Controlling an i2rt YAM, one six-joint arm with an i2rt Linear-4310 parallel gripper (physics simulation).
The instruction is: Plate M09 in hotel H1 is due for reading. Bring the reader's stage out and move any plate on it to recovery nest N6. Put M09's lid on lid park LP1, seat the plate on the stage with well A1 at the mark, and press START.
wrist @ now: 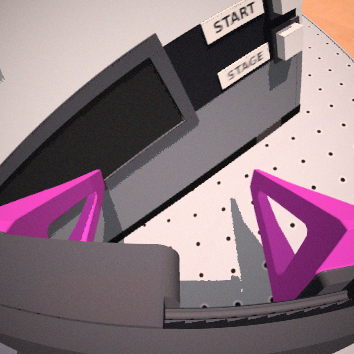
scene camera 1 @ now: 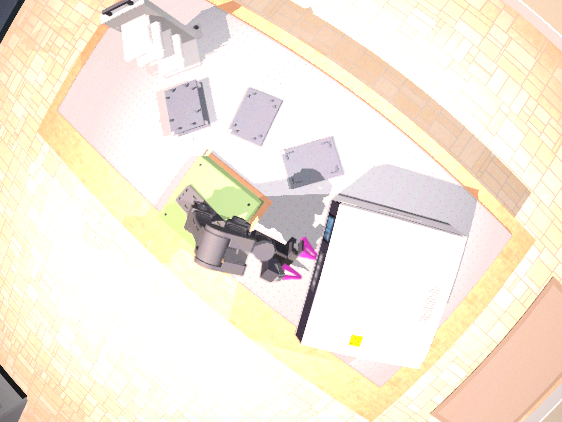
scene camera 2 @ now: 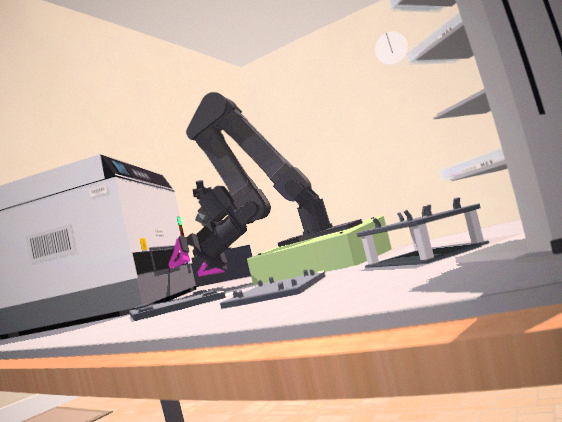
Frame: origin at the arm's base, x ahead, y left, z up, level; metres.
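Seen in the pictures: gripper, fingertip midpoint: (wrist: 176,177) (scene camera 1: 310,268) (scene camera 2: 184,270); arm's base, link origin: (scene camera 1: 203,214) (scene camera 2: 319,235).
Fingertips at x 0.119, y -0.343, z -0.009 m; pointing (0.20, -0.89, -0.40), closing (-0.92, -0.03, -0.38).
Note:
Offsets run from my fingertips to a thing's middle. "spot": to the spot under its first point.
The reader {dx +0.148, dy -0.150, dz +0.111 m} (scene camera 1: 385,280) (scene camera 2: 70,240) (wrist: 50,75) is a large pale box. Its dark front opening {spot: dx +0.013, dy -0.019, dz +0.042 m} (wrist: 125,115) shows in the wrist view, with no stage sticking out. The white START button {spot: dx -0.085, dy -0.068, dz +0.050 m} (wrist: 287,5) is partly cut off at the top edge, above the white STAGE button {dx -0.085, dy -0.076, dz +0.024 m} (wrist: 290,42). My gripper (scene camera 1: 308,266) (scene camera 2: 185,272) (wrist: 176,177) is open and empty, close before the reader's front, left of and below the buttons in the wrist view. Plate M09 {dx +0.174, dy +0.803, dz +0.044 m} (scene camera 2: 475,167) lies on a low shelf of a hotel {dx +0.195, dy +0.837, dz +0.165 m} (scene camera 2: 505,125) (scene camera 1: 172,22). Lid park and recovery nest labels are not readable.
A raised stand on posts {spot: dx +0.076, dy +0.634, dz -0.002 m} (scene camera 1: 185,107) (scene camera 2: 420,220) and two low pegged plates, one in the middle (scene camera 1: 256,116) (scene camera 2: 275,290) and one nearer the reader {dx +0.219, dy +0.219, dz -0.052 m} (scene camera 1: 313,162) (scene camera 2: 175,302), stand on the table. A green block (scene camera 1: 220,185) (scene camera 2: 305,257) lies under the arm's base.

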